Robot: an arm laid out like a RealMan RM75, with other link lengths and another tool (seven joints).
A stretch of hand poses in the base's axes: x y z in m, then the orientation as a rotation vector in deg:
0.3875 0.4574 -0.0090 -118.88 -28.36 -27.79
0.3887 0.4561 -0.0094 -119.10 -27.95 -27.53
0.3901 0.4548 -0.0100 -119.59 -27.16 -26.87
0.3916 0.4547 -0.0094 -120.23 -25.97 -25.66
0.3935 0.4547 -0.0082 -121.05 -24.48 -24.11
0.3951 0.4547 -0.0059 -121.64 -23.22 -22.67
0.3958 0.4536 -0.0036 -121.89 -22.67 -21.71
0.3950 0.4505 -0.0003 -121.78 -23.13 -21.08
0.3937 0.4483 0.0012 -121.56 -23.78 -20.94
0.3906 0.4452 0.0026 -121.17 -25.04 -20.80
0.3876 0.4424 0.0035 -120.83 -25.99 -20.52
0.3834 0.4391 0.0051 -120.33 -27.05 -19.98
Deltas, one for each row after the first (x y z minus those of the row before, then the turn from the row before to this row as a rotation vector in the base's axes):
0.0012 -0.0013 -0.0004 -0.09 0.36 -0.23
0.0014 -0.0013 -0.0006 -0.25 0.80 -0.39
0.0015 -0.0001 0.0006 -0.31 1.36 -0.48
0.0019 0.0000 0.0012 -0.42 1.72 -0.60
0.0016 0.0000 0.0023 -0.28 1.54 -0.43
0.0007 -0.0011 0.0023 -0.13 0.91 -0.06
-0.0008 -0.0031 0.0033 -0.02 0.27 0.58
-0.0013 -0.0022 0.0015 0.05 -0.16 0.55
-0.0031 -0.0031 0.0014 0.07 -0.40 1.00
-0.0030 -0.0028 0.0009 0.08 -0.18 0.83
-0.0042 -0.0033 0.0016 0.19 -0.03 1.05

